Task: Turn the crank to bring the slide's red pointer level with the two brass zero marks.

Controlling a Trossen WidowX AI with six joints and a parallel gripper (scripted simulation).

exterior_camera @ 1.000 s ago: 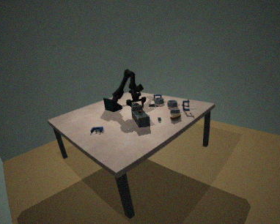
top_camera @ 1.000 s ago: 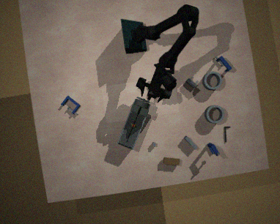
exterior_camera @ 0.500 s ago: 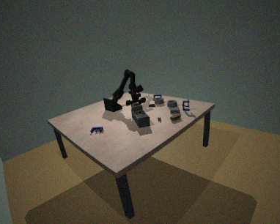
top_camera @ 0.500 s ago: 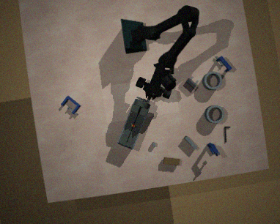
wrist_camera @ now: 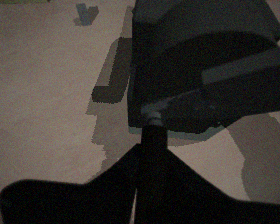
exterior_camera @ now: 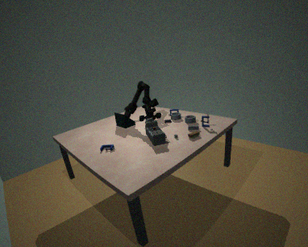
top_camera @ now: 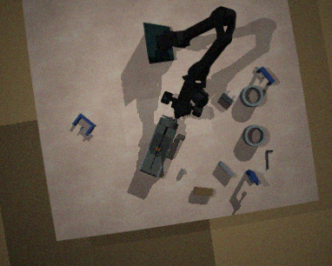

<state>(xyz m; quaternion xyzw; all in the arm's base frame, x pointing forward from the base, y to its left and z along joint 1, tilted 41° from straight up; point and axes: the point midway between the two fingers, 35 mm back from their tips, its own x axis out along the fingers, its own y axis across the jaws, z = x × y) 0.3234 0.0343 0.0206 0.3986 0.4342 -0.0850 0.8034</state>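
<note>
My gripper tip is now 13 cm short of the red pointer, 10 cm to the left of it and 3 cm below it. Round my gripper tip: small grey cube 26 cm ahead, 4 cm below; then grey bar 27 cm ahead, 20 cm to the left, 3 cm below; then dark handle 2 cm behind, 2 cm above, 1 cm to the left.
</note>
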